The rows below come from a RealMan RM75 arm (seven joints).
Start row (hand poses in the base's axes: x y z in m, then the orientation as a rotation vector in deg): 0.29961, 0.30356, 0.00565, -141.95, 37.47, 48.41
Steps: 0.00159, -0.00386, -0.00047, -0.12, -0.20, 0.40; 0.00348, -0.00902, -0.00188, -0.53, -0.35, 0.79; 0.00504, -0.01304, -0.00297, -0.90, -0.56, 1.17; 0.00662, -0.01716, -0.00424, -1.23, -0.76, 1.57; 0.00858, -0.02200, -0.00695, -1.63, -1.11, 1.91; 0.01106, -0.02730, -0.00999, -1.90, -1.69, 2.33; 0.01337, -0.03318, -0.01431, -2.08, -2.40, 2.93; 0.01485, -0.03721, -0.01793, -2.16, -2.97, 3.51; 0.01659, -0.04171, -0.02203, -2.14, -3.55, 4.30; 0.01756, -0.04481, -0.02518, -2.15, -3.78, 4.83; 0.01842, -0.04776, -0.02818, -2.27, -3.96, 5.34; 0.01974, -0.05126, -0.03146, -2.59, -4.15, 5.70; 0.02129, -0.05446, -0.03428, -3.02, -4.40, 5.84; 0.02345, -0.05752, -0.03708, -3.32, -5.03, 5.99; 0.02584, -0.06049, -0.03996, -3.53, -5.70, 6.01; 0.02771, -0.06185, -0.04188, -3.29, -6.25, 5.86; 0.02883, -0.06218, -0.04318, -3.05, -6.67, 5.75; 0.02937, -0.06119, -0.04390, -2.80, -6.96, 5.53
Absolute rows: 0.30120, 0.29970, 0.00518, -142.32, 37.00, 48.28; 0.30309, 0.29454, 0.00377, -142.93, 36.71, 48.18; 0.30465, 0.29052, 0.00268, -143.51, 36.40, 48.00; 0.30623, 0.28640, 0.00141, -144.07, 36.04, 47.85; 0.30819, 0.28156, -0.00130, -144.69, 35.74, 47.46; 0.31067, 0.27626, -0.00434, -145.30, 35.19, 46.82; 0.31298, 0.27038, -0.00866, -145.94, 34.31, 46.08; 0.31446, 0.26635, -0.01228, -146.45, 33.46, 45.54; 0.31620, 0.26185, -0.01638, -146.96, 32.28, 45.06; 0.31717, 0.25875, -0.01953, -147.29, 31.56, 44.95; 0.31803, 0.25580, -0.02253, -147.69, 30.94, 44.87; 0.31935, 0.25230, -0.02581, -148.20, 30.61, 44.70; 0.32090, 0.24910, -0.02863, -148.71, 30.59, 44.36; 0.32306, 0.24604, -0.03143, -149.19, 30.34, 43.53; 0.32545, 0.24307, -0.03431, -149.53, 30.20, 42.62; 0.32732, 0.24171, -0.03623, -149.35, 30.05, 41.87; 0.32844, 0.24138, -0.03753, -149.17, 29.91, 41.32; 0.32898, 0.24237, -0.03825, -148.89, 29.93, 40.90
